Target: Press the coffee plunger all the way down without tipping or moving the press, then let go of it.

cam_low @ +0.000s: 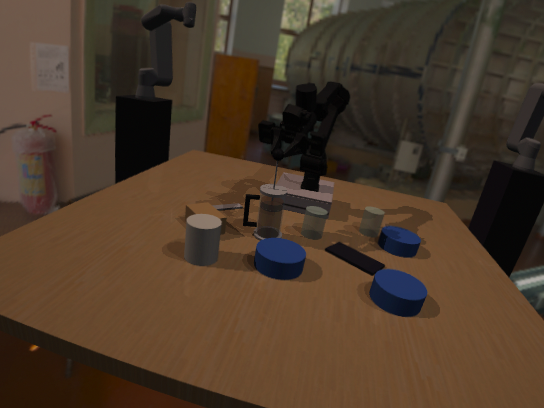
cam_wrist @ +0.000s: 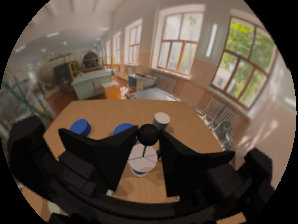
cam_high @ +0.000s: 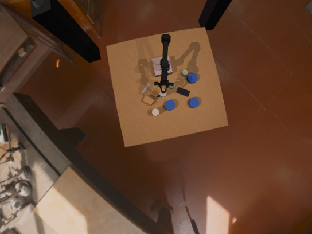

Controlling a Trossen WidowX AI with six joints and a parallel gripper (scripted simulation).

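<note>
The coffee press lies 12 cm below my gripper tip, 1 cm to the right of it and 1 cm behind it. The rest, counted from my gripper tip: thin grey bar 24 cm below, 17 cm to the right, 14 cm behind; then brown box 22 cm below, 17 cm to the right, 1 cm ahead.
</note>
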